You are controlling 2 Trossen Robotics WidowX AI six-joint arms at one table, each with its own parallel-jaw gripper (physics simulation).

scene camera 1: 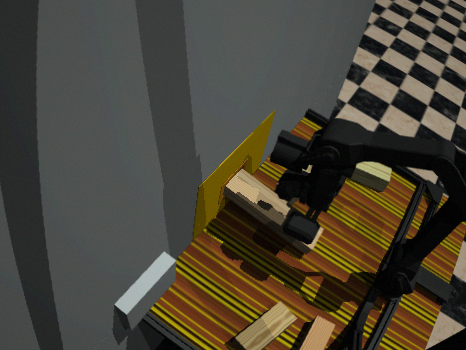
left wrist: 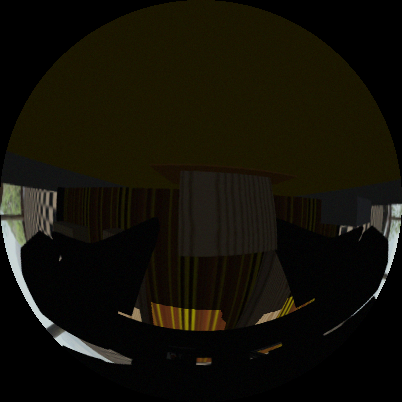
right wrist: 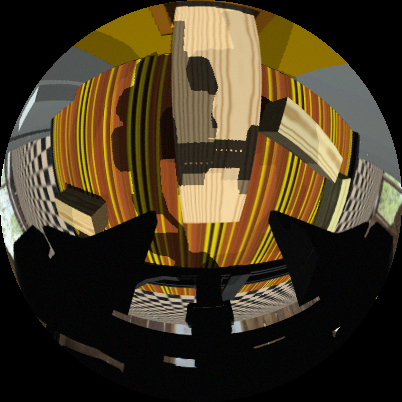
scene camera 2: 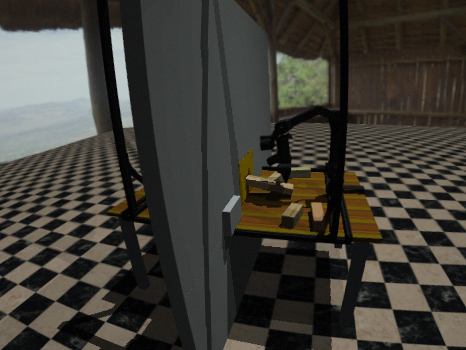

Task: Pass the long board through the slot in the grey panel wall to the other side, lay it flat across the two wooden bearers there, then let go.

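Places are measured from the left arm's base along level axes (x down, y right, z back), in centimetres.
Pixels of known places: left gripper, fingertip midpoint: [left wrist: 214, 222]; right gripper, fingertip midpoint: [right wrist: 214, 216] [scene camera 2: 286, 179]; right arm's base, link origin: [scene camera 1: 390, 286] [right wrist: 207, 281].
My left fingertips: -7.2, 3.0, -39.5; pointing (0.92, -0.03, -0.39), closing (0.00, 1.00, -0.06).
Note:
Behind a point stands the place of what it marks, as x, y, z.
The long board [scene camera 1: 257, 192] @(-6.5, 2.4, -54.2) [scene camera 2: 267, 184] @(-5.1, 5.7, -58.7) [right wrist: 235, 95] @(-5.5, 1.3, -58.5) lies through the slot in the yellow plate on the grey panel wall [scene camera 1: 100, 150] @(-46.7, 37.7, -48.2) [scene camera 2: 185, 165] @(-32.7, 64.3, -48.3), tilted, its slot end higher. Its far end [left wrist: 227, 200] @(-9.2, 3.6, -41.2) sticks out of the slot in the left wrist view. My left gripper [left wrist: 214, 222] @(-7.2, 3.0, -39.5) is open, its fingers on either side of that end, close to the plate. My right gripper [scene camera 1: 297, 206] [right wrist: 214, 216] @(-6.8, 2.2, -67.4) is open above the board's near end. In the left wrist view, the two bearers [left wrist: 144, 302] @(0.9, -8.1, -21.4) [left wrist: 265, 292] @(-1.9, 12.5, -27.8) lie partly hidden behind my left fingers.
On the right arm's side, wooden blocks [scene camera 1: 265, 325] @(-2.8, 25.5, -72.0) [scene camera 1: 318, 332] @(-2.5, 20.5, -81.7) [scene camera 1: 371, 175] @(-2.3, -24.9, -73.9) [right wrist: 310, 137] @(-3.1, -9.2, -59.3) lie around the board. The yellow plate [scene camera 1: 235, 150] @(-18.5, 5.5, -48.3) [scene camera 2: 245, 167] @(-13.0, 5.1, -48.1) [left wrist: 200, 90] frames the slot. A pale grey block [scene camera 1: 145, 287] @(-8.1, 35.1, -50.4) [scene camera 2: 232, 212] @(-6.4, 38.6, -51.3) juts from the wall near the table's edge.

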